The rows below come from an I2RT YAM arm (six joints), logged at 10 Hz.
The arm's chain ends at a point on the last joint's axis. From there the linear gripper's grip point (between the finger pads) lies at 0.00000 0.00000 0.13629 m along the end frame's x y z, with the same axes.
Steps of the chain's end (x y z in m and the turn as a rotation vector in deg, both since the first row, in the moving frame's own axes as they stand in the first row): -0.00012, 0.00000, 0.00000, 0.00, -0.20, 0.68; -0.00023, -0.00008, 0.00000, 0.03, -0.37, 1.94; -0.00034, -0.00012, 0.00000, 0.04, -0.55, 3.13; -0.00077, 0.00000, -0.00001, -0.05, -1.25, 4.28; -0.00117, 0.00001, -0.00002, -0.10, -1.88, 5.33; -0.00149, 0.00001, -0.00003, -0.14, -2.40, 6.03
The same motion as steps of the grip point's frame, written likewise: -0.00060, 0.00000, 0.00000, 0.00, -0.20, 0.68; -0.00111, -0.00017, 0.00000, 0.03, -0.37, 1.94; -0.00165, -0.00025, -0.00001, 0.04, -0.55, 3.13; -0.00374, 0.00001, -0.00004, -0.05, -1.25, 4.28; -0.00565, 0.00004, -0.00009, -0.10, -1.88, 5.33; -0.00720, 0.00004, -0.00015, -0.14, -2.40, 6.03
